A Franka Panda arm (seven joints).
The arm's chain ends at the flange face. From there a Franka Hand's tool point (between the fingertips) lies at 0.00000 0.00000 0.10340 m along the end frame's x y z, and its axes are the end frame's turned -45 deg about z.
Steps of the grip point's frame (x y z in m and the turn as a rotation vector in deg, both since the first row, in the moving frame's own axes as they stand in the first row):
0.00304, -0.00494, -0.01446, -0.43, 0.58, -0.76
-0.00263, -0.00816, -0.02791, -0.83, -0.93, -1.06
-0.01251, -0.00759, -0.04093, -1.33, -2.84, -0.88
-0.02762, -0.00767, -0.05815, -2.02, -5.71, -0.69
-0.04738, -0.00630, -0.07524, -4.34, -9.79, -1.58
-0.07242, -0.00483, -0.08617, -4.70, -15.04, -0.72
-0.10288, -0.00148, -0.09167, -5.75, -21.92, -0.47
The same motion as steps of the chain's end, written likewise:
-0.00263, -0.00544, -0.01445, 0.11, 0.71, -0.76
-0.00752, -0.00616, -0.02789, -1.24, -0.07, -1.06
-0.01233, -0.00185, -0.04078, -2.95, -1.07, -0.88
-0.02031, 0.00423, -0.05757, -5.47, -2.61, -0.69
-0.03129, 0.01103, -0.07344, -9.99, -3.85, -1.58
-0.04175, 0.02284, -0.08228, -13.96, -7.31, -0.72
-0.05384, 0.03722, -0.08369, -19.57, -11.43, -0.47

